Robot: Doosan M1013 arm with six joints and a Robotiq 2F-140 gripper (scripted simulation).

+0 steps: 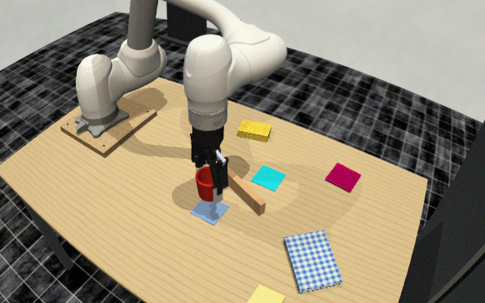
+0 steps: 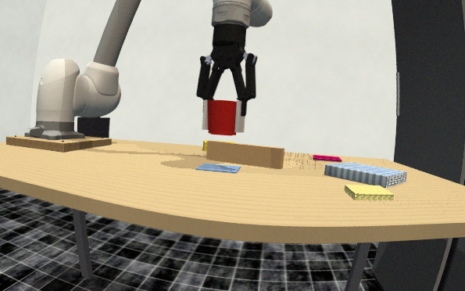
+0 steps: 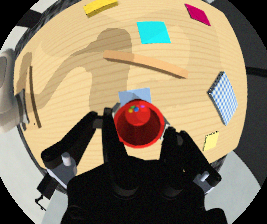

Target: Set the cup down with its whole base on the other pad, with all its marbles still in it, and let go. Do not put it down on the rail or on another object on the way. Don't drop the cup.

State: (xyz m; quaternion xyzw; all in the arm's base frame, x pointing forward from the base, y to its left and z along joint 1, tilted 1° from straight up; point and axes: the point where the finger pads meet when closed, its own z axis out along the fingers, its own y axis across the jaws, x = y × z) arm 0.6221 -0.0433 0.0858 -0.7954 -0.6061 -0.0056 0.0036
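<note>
My hand is 20 mm to the right of the green marble, 20 mm above it and 10 mm past it. From my hand the other things lie so: light blue pad 120 mm below; red cup 20 mm below; wooden rail 110 mm to the left, 100 mm below, 30 mm ahead.
</note>
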